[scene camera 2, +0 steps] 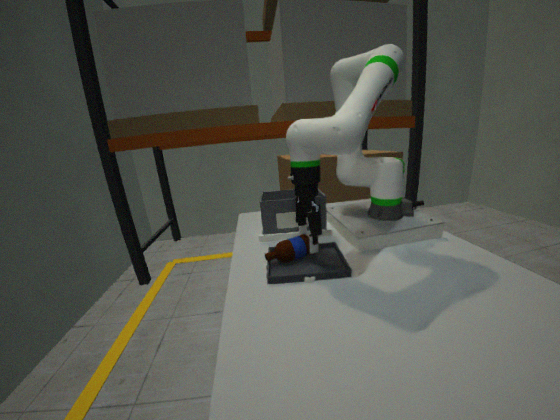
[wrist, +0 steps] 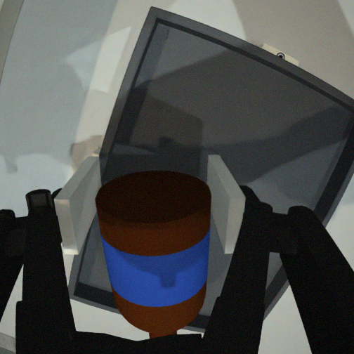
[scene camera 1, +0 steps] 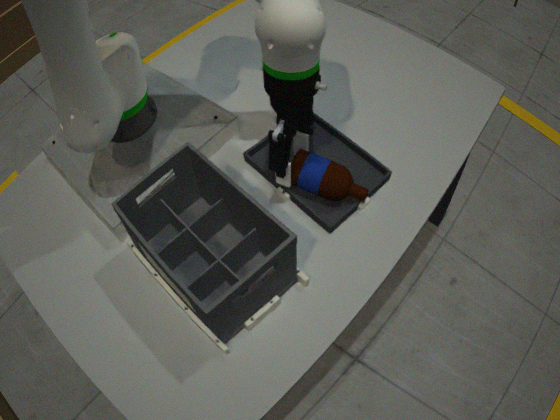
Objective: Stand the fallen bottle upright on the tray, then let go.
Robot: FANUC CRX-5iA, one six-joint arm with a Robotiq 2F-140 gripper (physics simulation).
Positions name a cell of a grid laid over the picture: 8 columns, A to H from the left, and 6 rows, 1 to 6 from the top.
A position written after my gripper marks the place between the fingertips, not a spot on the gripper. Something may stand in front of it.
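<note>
You can find my gripper (scene camera 1: E3) there, and I can see the gripper (scene camera 2: E4) from that camera too, plus the gripper (wrist: D3) in the wrist view.
</note>
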